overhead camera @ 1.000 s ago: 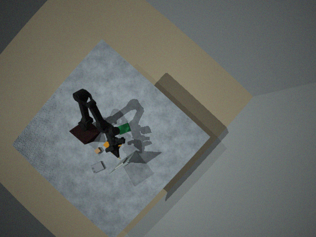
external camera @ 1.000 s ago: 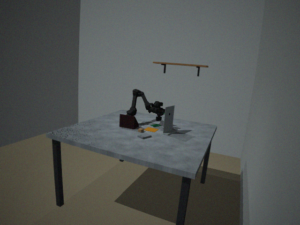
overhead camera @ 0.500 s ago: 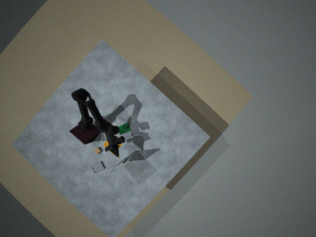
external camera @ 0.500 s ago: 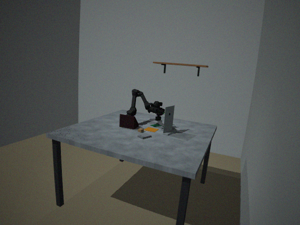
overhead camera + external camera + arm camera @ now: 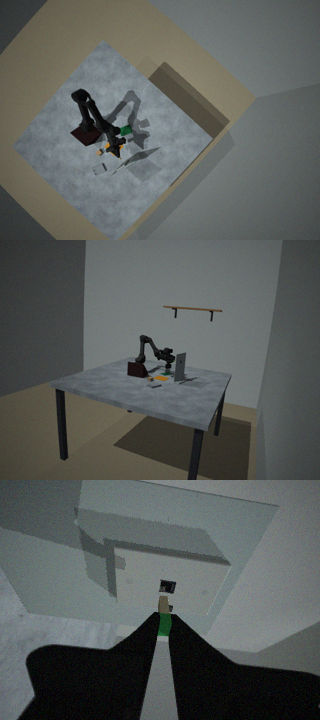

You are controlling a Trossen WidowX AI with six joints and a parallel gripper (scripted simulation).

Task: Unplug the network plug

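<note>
The orange square is 100 mm behind my gripper tip, 50 mm to the right of it and 180 mm below it. The rest, counted from my gripper tip: upright grey panel: 70 mm ahead, 20 mm to the right, 60 mm below; network plug: right at my gripper tip; flat grey block: 50 mm behind, 280 mm to the right, 170 mm below.
</note>
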